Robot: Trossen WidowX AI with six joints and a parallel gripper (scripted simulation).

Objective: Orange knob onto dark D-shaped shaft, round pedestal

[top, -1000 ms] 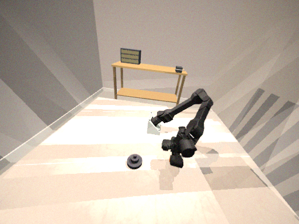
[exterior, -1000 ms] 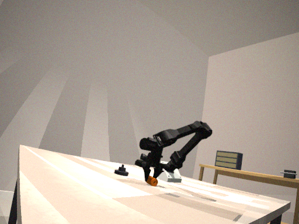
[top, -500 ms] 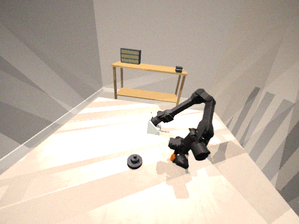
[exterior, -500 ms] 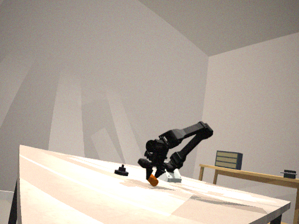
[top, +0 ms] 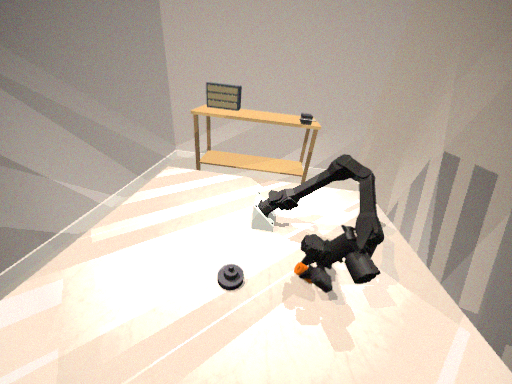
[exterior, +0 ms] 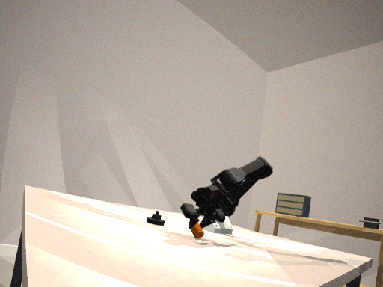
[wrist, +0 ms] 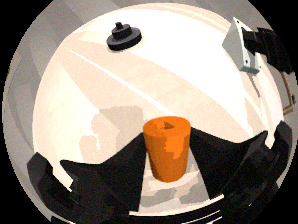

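My gripper tip is now 20 mm to the right of the orange knob. The rest, counted from my gripper tip: pedestal: 70 mm ahead, 210 mm to the right.
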